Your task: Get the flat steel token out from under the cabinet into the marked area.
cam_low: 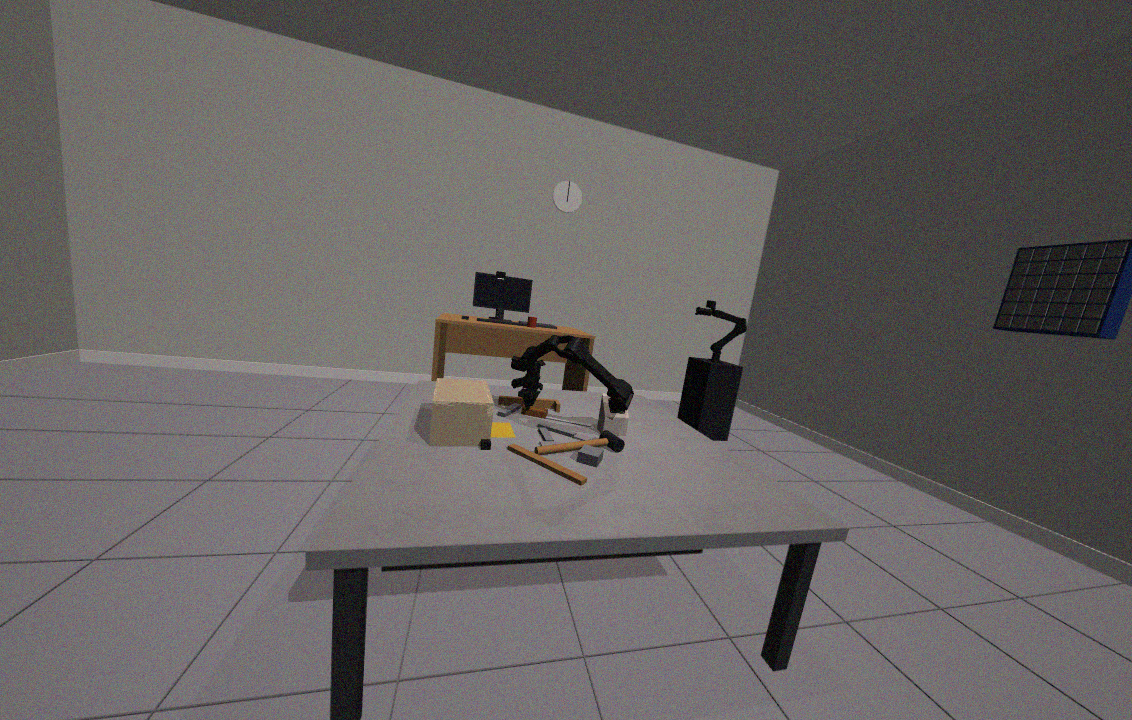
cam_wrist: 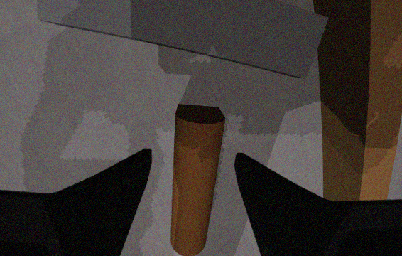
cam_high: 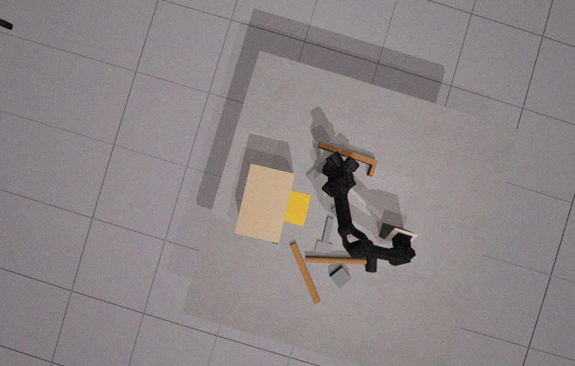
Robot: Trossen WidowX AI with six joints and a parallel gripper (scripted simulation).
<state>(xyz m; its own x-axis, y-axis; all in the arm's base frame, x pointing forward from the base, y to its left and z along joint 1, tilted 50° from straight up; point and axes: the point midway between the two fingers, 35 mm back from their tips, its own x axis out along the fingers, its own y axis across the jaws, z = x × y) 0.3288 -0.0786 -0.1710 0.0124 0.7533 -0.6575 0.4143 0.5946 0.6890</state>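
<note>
Now: the grey bar 80 mm ahead of my gripper tip, 30 mm to the right of it and 20 mm below it. Round my gripper tip: grey l-shaped bracket: 30 mm behind, 290 mm to the left, 20 mm below; then grey block: 140 mm behind, 440 mm to the left, 10 mm below; then grey steel token: 320 mm ahead, 210 mm to the left, 20 mm below.
</note>
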